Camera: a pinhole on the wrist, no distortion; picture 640 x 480 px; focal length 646.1 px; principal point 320.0 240.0 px. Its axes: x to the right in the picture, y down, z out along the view. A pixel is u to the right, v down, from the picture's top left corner.
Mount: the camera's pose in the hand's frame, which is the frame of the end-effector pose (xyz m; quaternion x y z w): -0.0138 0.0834 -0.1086 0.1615 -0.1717 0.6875 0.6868
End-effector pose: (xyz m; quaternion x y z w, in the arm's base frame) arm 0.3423 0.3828 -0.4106 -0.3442 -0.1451 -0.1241 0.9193
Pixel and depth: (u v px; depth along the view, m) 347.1 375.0 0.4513
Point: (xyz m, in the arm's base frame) 0.1470 0.5203 -0.1713
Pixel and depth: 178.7 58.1 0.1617
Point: 0.3589 0.3758 -0.3728
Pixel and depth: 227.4 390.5 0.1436
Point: 0.2949 0.3948 -0.4210
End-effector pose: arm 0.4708 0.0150 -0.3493 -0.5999 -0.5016 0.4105 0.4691
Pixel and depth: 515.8 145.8 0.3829
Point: 0.2039 0.0933 -0.4246
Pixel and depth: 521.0 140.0 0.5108
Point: 0.0741 0.1356 -0.4348
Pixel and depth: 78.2 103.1 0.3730
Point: 0.2804 0.1111 -0.1800
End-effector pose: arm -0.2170 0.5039 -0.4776 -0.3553 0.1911 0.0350 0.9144
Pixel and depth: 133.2 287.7 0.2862
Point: -0.1935 0.4877 -0.3135
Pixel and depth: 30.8 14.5 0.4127
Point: 0.0099 0.4101 -0.2341
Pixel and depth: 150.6 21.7 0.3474
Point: -0.0420 0.4860 -0.3068
